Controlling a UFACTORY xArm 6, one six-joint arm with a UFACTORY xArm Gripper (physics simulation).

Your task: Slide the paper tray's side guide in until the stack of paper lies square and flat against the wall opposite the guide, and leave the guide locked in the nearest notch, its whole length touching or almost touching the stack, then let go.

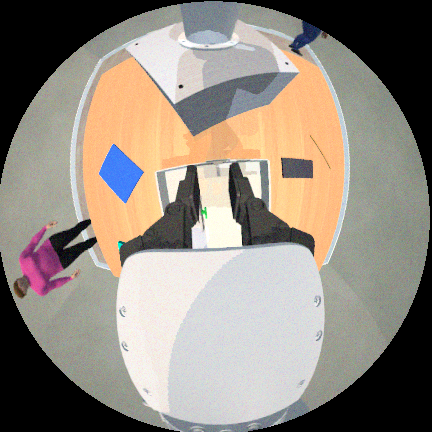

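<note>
The paper tray stands on the wooden table, seen between and around my fingers. The pale stack of paper shows in the gap between the fingers; its right edge is hidden behind the right finger, so its contact with the wall there cannot be told. The side guide shows as a thin grey strip along the left of the paper, with a green tab on it. The left finger hides part of the guide, and its notch cannot be seen. My gripper is open and empty, above the tray.
A blue square lies left of the tray, and a teal piece shows partly beside the gripper. A dark block and a thin strand lie right. The large grey robot base stands at the top. Two people are beyond the table.
</note>
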